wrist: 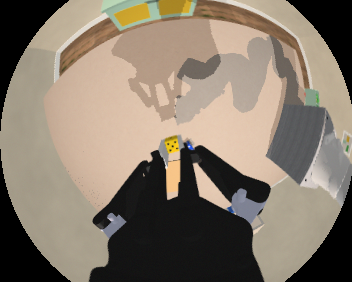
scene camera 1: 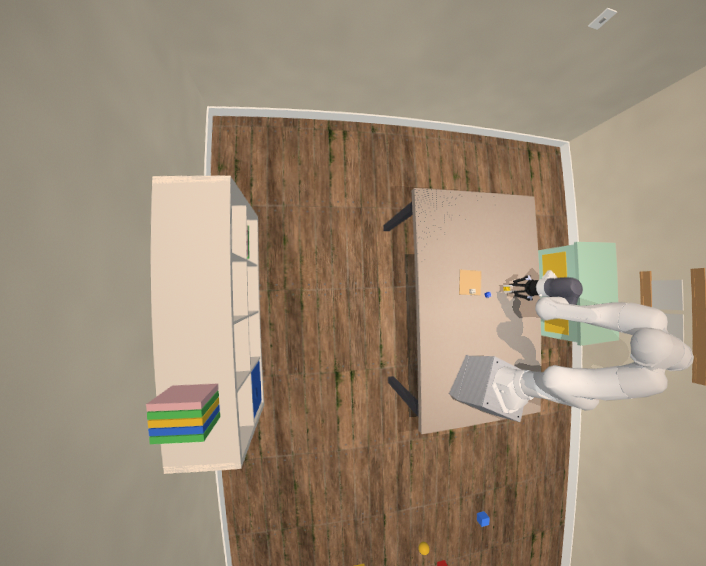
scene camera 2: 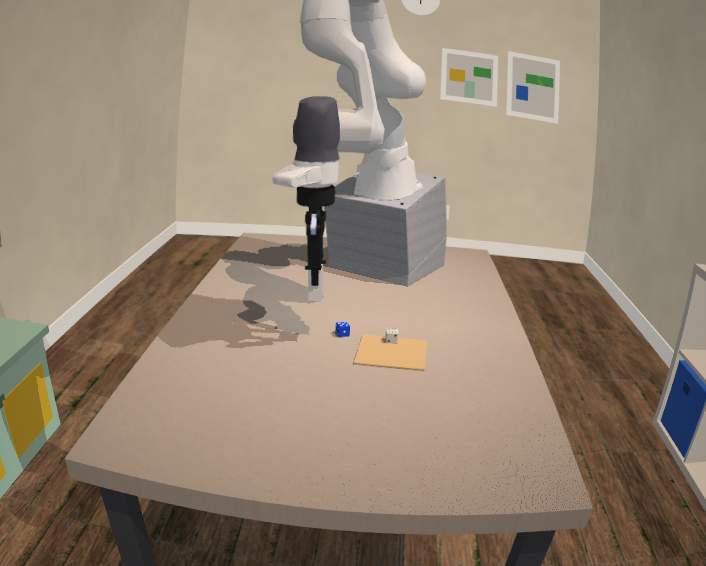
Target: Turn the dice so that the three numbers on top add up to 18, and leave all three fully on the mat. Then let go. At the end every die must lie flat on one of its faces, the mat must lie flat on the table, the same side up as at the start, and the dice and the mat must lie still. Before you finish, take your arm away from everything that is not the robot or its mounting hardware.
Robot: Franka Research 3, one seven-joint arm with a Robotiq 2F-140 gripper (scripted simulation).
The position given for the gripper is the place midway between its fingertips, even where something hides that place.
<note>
In view: the gripper [scene camera 2: 315, 297] and a mat [scene camera 2: 410, 354].
The gripper also shows in the wrist view [wrist: 172, 143].
</note>
